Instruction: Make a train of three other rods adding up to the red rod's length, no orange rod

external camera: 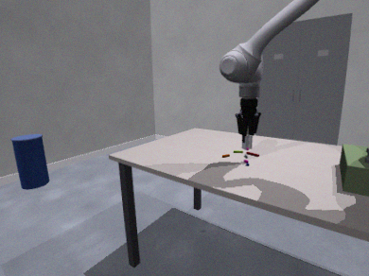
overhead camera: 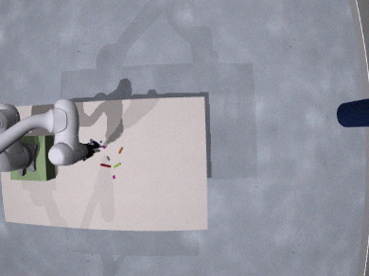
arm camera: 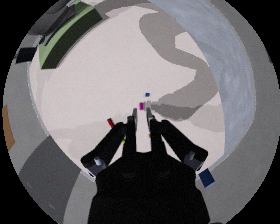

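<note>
My gripper is now 10 cm above the blue rod, 3 cm to the right of it and 2 cm past it. Round my hand: orange rod 12 cm ahead, 10 cm below, 1 cm to the right; grey rod 10 cm below, 7 cm to the right, 4 cm ahead; red rod 12 cm to the right, 10 cm below, 2 cm ahead.
</note>
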